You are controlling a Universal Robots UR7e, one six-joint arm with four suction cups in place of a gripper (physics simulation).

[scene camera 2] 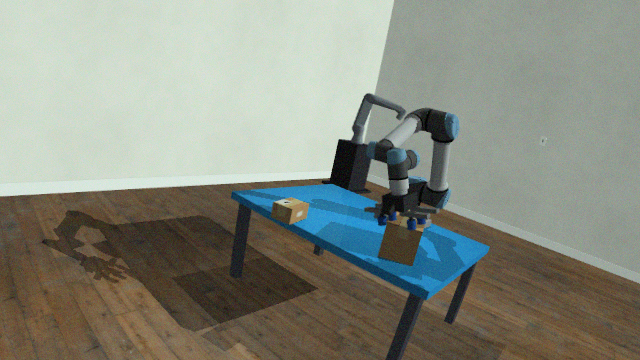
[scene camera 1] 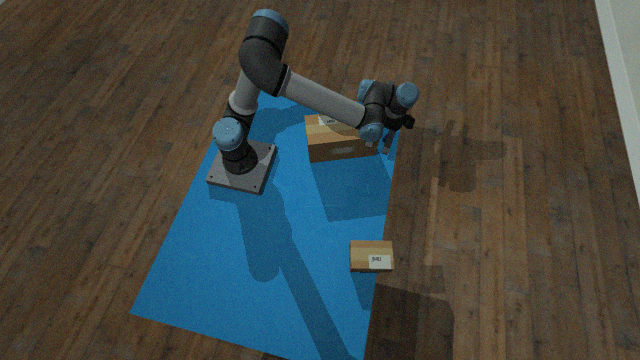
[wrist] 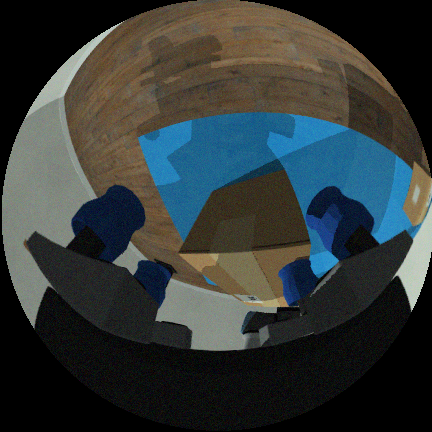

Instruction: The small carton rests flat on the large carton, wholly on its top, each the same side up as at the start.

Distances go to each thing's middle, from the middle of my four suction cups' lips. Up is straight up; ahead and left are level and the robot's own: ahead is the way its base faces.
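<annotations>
Counted from my suction cup, the large carton (scene camera 1: 328, 139) is 60 mm to the right, 100 mm below and 170 mm behind. There is a small carton (scene camera 1: 365, 255) too, and that one is 520 mm to the right of my suction cup, 100 mm ahead of it and 140 mm below it.
</annotations>
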